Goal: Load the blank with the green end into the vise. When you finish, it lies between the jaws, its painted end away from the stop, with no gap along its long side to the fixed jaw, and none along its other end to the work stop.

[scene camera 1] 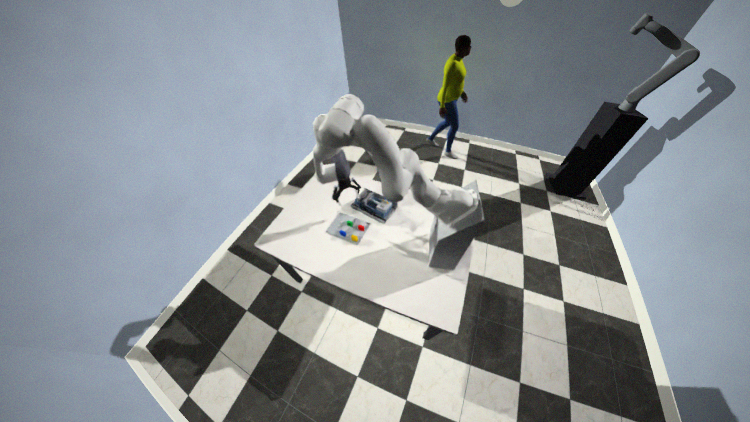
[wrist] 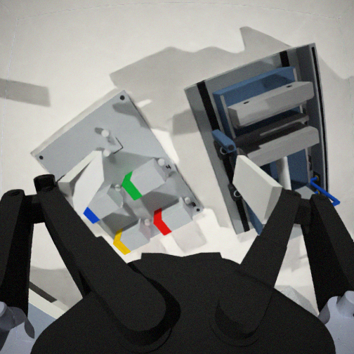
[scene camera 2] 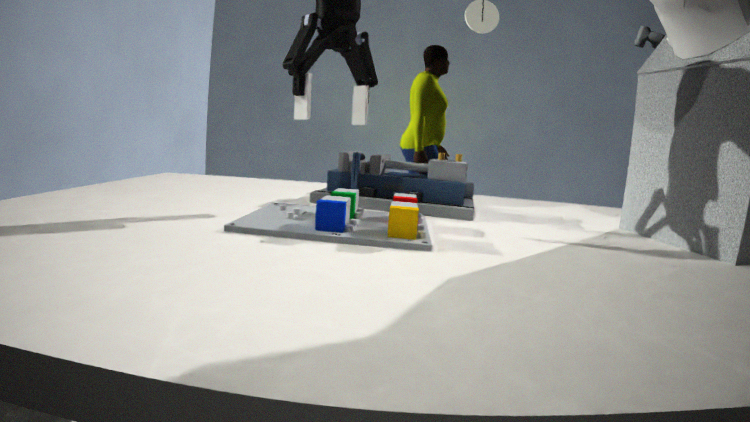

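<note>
The blank with the green end (scene camera 1: 350, 223) (scene camera 2: 352, 199) (wrist: 149, 176) lies on the grey pegged plate (scene camera 2: 262, 223) (wrist: 75, 142), its grey body pointing toward the vise side in the wrist view. The vise (scene camera 1: 373, 207) (scene camera 2: 409, 186) has a blue body. Its fixed jaw (scene camera 2: 343, 161) (wrist: 272, 104) and moving jaw (scene camera 2: 376, 164) (wrist: 285, 150) stand apart, with no blank seen between them. The blue work stop (scene camera 2: 355, 170) (wrist: 224, 140) is at the jaws' left end in the wrist view. My gripper (scene camera 1: 347, 195) (scene camera 2: 330, 107) (wrist: 169, 167) is open and empty, high above the plate and vise.
Blanks with blue (scene camera 2: 330, 215) (wrist: 91, 215), red (scene camera 1: 360, 227) (wrist: 161, 222) and yellow (scene camera 2: 402, 221) (wrist: 121, 242) ends share the plate with the green one. Small pegs (wrist: 105, 133) stand up from it. A person (scene camera 1: 452, 83) (scene camera 2: 427, 110) walks behind the table.
</note>
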